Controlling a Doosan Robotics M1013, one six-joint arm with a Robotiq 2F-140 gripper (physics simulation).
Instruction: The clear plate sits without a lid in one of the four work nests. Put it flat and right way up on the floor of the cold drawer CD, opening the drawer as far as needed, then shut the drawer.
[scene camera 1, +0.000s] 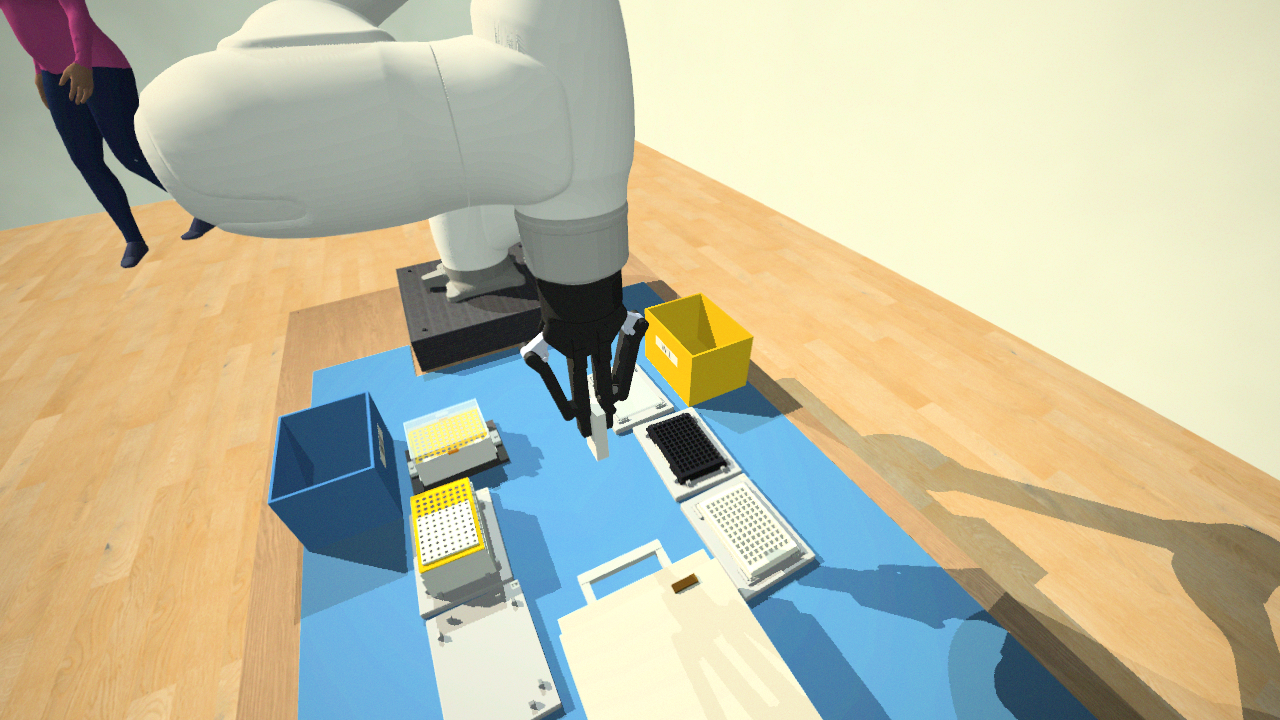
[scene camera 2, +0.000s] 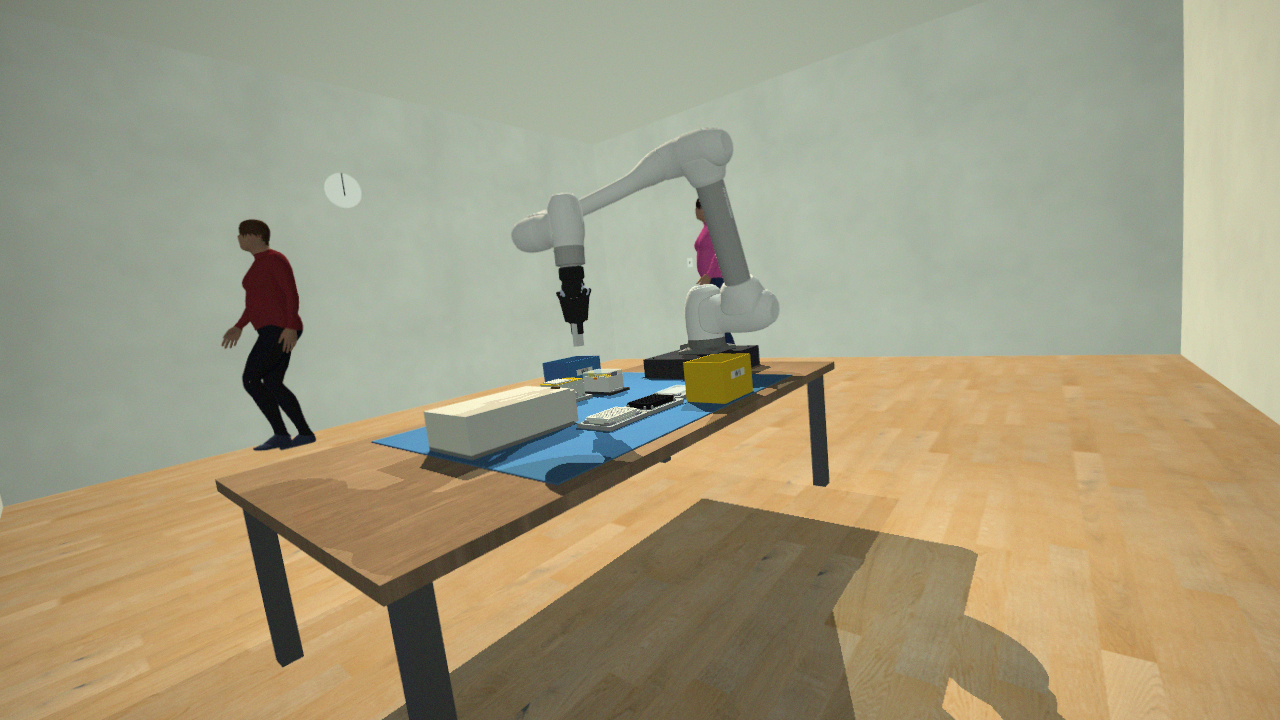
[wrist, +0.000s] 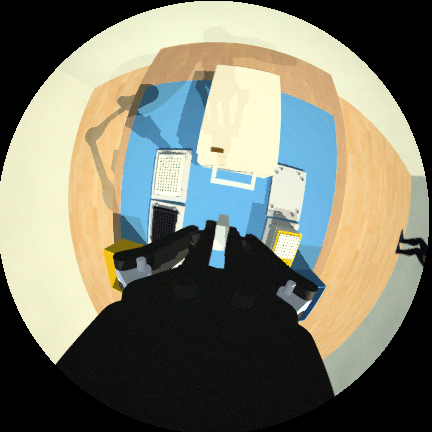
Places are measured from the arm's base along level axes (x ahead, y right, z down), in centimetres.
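Where they show: gripper, fingertip midpoint: (scene camera 1: 598, 450) (scene camera 2: 578, 346) (wrist: 222, 222); arm's base, origin of the base link: (scene camera 1: 480, 276) (scene camera 2: 707, 351).
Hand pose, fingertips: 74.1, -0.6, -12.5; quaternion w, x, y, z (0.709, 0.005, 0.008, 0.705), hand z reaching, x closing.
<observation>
Things, the pixels of their top centre, and the offset from my fingertips, as dx, dy, dz. "spot": a spot on its surface instead.
- white handle, surface spot: (scene camera 1: 623, 557) (wrist: 230, 183) spot: +7.0, +0.6, +12.6
- white plate, middle of its top: (scene camera 1: 746, 523) (scene camera 2: 612, 412) (wrist: 167, 173) +8.0, -18.2, +17.6
- black plate, middle of its top: (scene camera 1: 685, 442) (scene camera 2: 651, 398) (wrist: 162, 227) -9.2, -18.4, +17.6
- bare nest, middle of its top: (scene camera 1: 487, 657) (wrist: 289, 192) +8.3, +19.2, +18.0
The cold drawer CD's cream cabinet (scene camera 1: 653, 626) (scene camera 2: 501, 420) (wrist: 245, 115) stands on the mat. Its drawer is shut, with the front against the cabinet and the white handle (scene camera 1: 623, 557) (wrist: 232, 185) sticking out. The inside of the drawer is hidden, and the clear plate is not identifiable in these views. My gripper (scene camera 1: 597, 437) (scene camera 2: 577, 334) (wrist: 222, 222) is shut and empty, pointing down high above the mat, apart from the handle and on the robot's side of it. Its pale fingertips are together.
A white plate (scene camera 1: 747, 528) (wrist: 170, 173) and a black plate (scene camera 1: 687, 445) (wrist: 164, 222) sit in nests on one side. Tip boxes (scene camera 1: 449, 528) (scene camera 1: 450, 443) and a bare nest (scene camera 1: 492, 658) (wrist: 286, 192) are opposite. Blue (scene camera 1: 331, 474) and yellow (scene camera 1: 720, 365) bins stand near the robot base.
</observation>
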